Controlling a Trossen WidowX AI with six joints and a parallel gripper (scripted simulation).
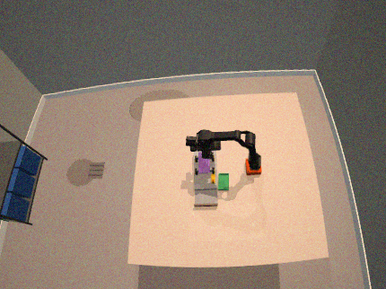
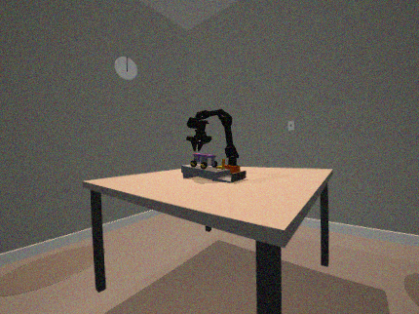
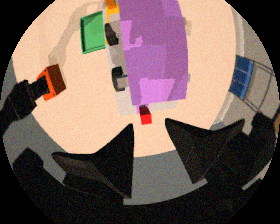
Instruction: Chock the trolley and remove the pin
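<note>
Right now the red-headed stop pin is 2 cm to the right of my gripper tip and 5 cm below it. The rest, counted from my gripper tip: grey ramp: 1 cm ahead, 9 cm to the left, 13 cm below; yellow chock: 5 cm behind, 17 cm to the left, 10 cm below; purple-topped trolley: 1 cm ahead, 8 cm to the left, 7 cm below.
</note>
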